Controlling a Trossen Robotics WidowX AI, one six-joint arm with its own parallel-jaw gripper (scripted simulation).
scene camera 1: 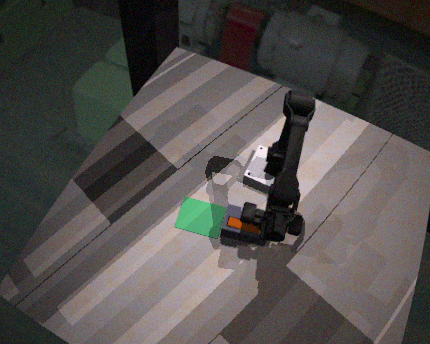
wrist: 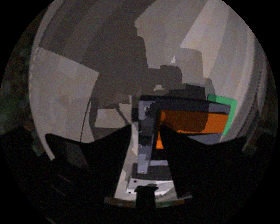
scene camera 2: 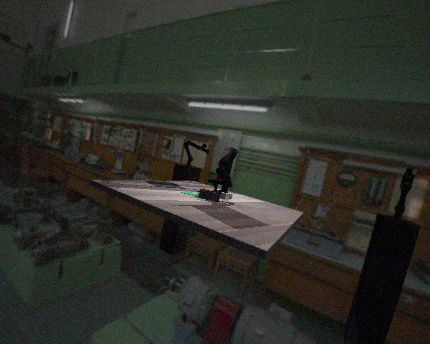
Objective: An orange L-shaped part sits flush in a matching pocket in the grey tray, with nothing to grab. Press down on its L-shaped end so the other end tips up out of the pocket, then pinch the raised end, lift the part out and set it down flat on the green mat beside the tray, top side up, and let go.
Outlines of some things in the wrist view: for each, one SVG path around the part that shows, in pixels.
My gripper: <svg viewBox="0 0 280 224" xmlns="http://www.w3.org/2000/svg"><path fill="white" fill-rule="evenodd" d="M0 136L7 164L22 193L42 216L51 218L55 224L224 224L244 206L259 186L269 166L276 136L262 132L255 142L255 147L259 148L250 158L245 152L241 152L247 142L245 136L237 137L234 141L230 139L227 142L206 144L196 139L194 141L189 136L186 137L175 129L172 131L165 124L161 124L160 141L164 147L162 149L166 162L169 163L167 166L170 167L176 197L181 199L192 196L192 201L172 207L140 209L111 206L104 202L105 197L115 196L131 141L131 124L126 124L116 129L116 132L89 143L45 133L46 143L56 157L47 163L46 168L31 147L34 139L30 131L27 132L22 124Z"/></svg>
An orange L-shaped part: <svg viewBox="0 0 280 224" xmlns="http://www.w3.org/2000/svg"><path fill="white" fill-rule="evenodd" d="M155 148L164 148L160 141L161 124L165 124L172 131L175 129L179 133L224 132L229 114L159 109L159 112L157 112Z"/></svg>
